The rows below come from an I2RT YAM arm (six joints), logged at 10 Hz.
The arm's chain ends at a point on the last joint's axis. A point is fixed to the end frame.
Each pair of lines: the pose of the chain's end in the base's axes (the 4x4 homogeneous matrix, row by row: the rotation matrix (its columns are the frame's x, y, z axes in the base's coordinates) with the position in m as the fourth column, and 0 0 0 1 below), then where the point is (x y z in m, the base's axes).
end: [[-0.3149, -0.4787, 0.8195, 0.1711], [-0.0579, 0.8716, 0.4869, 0.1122], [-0.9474, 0.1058, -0.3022, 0.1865], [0, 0, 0, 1]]
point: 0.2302 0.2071 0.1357
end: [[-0.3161, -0.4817, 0.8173, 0.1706], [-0.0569, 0.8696, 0.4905, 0.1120], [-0.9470, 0.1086, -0.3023, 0.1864], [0, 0, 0, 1]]
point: 0.2293 0.2072 0.1357
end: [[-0.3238, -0.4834, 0.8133, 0.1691], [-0.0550, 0.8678, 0.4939, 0.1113], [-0.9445, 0.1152, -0.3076, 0.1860], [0, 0, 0, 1]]
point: 0.2271 0.2068 0.1351
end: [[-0.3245, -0.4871, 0.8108, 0.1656], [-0.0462, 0.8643, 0.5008, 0.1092], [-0.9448, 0.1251, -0.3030, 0.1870], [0, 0, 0, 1]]
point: 0.2231 0.2055 0.1371
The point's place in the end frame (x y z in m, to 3 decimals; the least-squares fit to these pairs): 0.024 0.049 0.110
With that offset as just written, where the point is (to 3 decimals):
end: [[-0.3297, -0.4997, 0.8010, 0.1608], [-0.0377, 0.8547, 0.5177, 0.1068], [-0.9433, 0.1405, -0.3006, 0.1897], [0, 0, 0, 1]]
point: 0.217 0.205 0.141
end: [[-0.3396, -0.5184, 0.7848, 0.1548], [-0.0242, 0.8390, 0.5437, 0.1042], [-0.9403, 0.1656, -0.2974, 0.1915], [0, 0, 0, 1]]
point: 0.208 0.205 0.144
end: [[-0.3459, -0.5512, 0.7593, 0.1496], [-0.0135, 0.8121, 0.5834, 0.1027], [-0.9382, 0.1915, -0.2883, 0.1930], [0, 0, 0, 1]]
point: 0.198 0.206 0.148
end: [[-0.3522, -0.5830, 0.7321, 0.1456], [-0.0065, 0.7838, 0.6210, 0.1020], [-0.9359, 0.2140, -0.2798, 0.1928], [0, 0, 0, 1]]
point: 0.189 0.209 0.150
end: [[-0.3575, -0.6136, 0.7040, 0.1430], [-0.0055, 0.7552, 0.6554, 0.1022], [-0.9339, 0.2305, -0.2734, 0.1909], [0, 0, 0, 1]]
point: 0.182 0.211 0.150
